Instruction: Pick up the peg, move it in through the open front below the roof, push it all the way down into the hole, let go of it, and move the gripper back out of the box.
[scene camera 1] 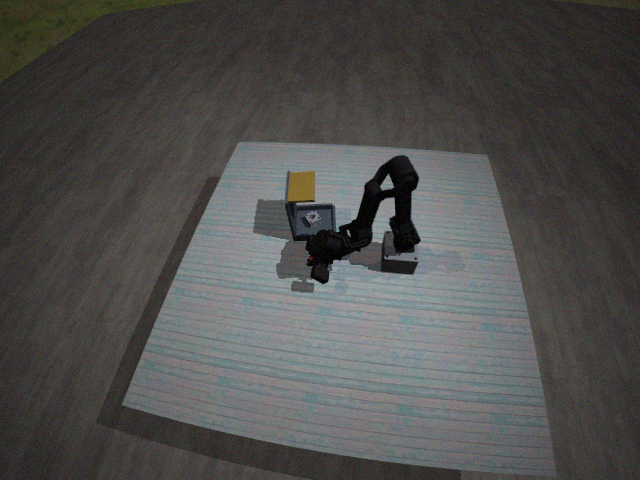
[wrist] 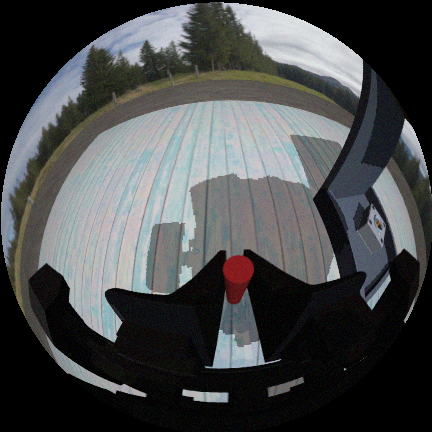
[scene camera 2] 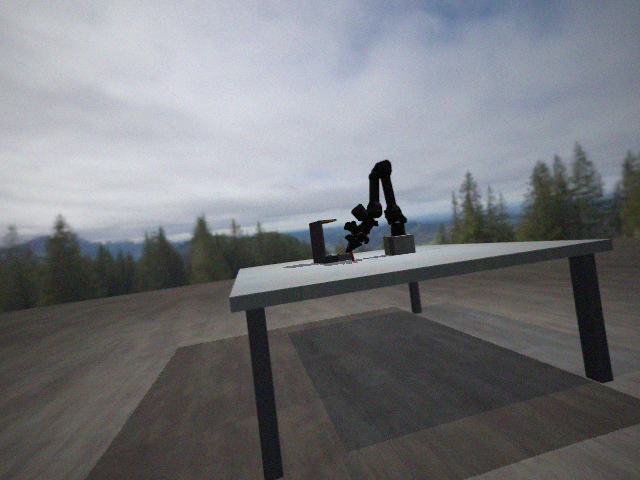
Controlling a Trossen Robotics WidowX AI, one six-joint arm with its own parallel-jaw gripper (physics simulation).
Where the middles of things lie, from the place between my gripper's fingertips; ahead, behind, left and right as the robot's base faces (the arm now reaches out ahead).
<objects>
Now: hand 20 mm past the red peg (wrist: 237, 270). From my hand the other things lie so: box floor (wrist: 373, 264) 210 mm to the right, 40 mm below, 10 mm behind; box (wrist: 343, 239) 210 mm to the right, 60 mm above, 10 mm behind; back wall of box (wrist: 372, 138) 210 mm to the right, 70 mm ahead, 70 mm above.
</objects>
